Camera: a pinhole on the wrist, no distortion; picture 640 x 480 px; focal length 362.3 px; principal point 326.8 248.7 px. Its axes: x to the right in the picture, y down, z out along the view. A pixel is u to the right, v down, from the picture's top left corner.
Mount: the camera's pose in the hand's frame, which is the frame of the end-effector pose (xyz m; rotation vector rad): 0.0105 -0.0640 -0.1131 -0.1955 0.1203 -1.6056
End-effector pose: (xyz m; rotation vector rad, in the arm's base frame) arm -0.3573 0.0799 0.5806 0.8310 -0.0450 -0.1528
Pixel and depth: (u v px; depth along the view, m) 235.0 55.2 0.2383
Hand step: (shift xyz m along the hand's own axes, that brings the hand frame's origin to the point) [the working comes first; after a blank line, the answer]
In the camera's frame: -0.0604 -0.1273 0.2383

-0.0644 0.0123 0.1422
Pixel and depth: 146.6 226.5 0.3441
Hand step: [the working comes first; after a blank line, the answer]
In the camera's frame: -0.1711 -0.0211 0.3441

0.0646 0.1226 0.2191
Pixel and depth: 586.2 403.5 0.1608
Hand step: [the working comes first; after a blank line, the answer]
In the camera's frame: 0.1151 0.0687 0.1608

0.1057 -0.1751 0.0367
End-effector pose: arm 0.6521 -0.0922 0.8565 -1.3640 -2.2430 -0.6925
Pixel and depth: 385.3 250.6 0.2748
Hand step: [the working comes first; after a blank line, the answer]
In the camera's frame: 0.0444 0.0014 0.2748

0.0651 -0.0965 0.1579
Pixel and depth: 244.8 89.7 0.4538
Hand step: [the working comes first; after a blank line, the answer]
In the camera's frame: -0.1027 -0.1992 0.4538

-0.0903 0.0671 0.3652
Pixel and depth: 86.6 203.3 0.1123
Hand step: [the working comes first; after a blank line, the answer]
In the camera's frame: -0.0745 -0.0141 0.1123

0.0218 0.0158 -0.0042
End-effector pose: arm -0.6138 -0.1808 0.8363 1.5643 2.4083 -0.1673
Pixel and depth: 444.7 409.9 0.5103
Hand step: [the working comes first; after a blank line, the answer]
In the camera's frame: 0.1661 0.2271 0.5103

0.3287 -0.2180 0.3501
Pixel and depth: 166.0 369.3 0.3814
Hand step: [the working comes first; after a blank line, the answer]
In the camera's frame: -0.1693 0.1270 0.3814

0.2170 0.1157 0.2265
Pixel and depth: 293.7 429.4 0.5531
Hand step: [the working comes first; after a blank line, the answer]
In the camera's frame: -0.0505 0.2759 0.5531

0.3928 -0.0022 0.3713
